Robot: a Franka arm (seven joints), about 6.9 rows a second.
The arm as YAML. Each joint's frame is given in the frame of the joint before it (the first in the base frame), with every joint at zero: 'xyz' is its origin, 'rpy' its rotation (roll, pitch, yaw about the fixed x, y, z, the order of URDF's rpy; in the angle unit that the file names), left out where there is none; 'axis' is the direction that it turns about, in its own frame. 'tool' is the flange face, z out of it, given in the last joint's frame.
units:
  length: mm
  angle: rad
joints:
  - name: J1
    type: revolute
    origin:
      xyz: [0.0, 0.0, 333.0]
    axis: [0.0, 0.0, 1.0]
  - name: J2
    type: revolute
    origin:
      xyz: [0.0, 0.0, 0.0]
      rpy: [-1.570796, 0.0, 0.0]
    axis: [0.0, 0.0, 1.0]
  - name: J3
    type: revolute
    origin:
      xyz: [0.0, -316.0, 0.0]
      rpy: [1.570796, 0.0, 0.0]
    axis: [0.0, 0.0, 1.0]
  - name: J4
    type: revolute
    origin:
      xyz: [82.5, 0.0, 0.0]
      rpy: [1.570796, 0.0, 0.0]
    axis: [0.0, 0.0, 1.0]
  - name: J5
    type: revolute
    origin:
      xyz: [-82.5, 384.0, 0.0]
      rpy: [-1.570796, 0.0, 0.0]
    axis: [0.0, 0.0, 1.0]
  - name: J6
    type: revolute
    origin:
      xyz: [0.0, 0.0, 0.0]
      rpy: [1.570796, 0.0, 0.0]
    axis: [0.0, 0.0, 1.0]
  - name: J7
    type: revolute
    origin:
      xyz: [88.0, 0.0, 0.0]
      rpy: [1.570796, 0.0, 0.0]
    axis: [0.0, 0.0, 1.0]
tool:
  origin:
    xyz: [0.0, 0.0, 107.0]
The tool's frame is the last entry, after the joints.
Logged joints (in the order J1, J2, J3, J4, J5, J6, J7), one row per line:
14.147 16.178 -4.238 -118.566 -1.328 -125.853 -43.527
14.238 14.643 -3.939 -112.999 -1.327 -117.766 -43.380
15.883 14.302 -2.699 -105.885 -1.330 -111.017 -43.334
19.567 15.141 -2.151 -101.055 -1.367 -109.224 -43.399
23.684 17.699 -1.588 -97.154 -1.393 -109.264 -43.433
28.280 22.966 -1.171 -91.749 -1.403 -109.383 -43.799
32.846 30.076 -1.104 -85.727 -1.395 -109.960 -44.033
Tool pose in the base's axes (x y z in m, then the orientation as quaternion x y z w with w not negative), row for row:
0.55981 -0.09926 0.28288 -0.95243 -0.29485 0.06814 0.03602
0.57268 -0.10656 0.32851 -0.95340 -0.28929 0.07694 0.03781
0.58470 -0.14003 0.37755 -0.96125 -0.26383 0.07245 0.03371
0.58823 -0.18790 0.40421 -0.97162 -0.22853 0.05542 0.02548
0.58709 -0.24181 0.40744 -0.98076 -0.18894 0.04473 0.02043
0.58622 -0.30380 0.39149 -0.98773 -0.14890 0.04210 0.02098
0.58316 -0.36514 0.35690 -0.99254 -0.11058 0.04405 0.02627
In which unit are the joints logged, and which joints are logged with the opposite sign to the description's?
The joints are logged in degrees. Opposite sign: J1, J3, J6.
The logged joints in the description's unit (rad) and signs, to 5 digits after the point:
-0.24691 0.28236 0.07397 -2.06937 -0.02318 2.19655 -0.75969
-0.24850 0.25557 0.06875 -1.97220 -0.02316 2.05540 -0.75712
-0.27721 0.24962 0.04711 -1.84804 -0.02321 1.93761 -0.75632
-0.34151 0.26426 0.03754 -1.76374 -0.02386 1.90632 -0.75746
-0.41336 0.30891 0.02772 -1.69566 -0.02431 1.90702 -0.75805
-0.49358 0.40083 0.02044 -1.60132 -0.02449 1.90909 -0.76444
-0.57327 0.52493 0.01927 -1.49622 -0.02435 1.91916 -0.76852

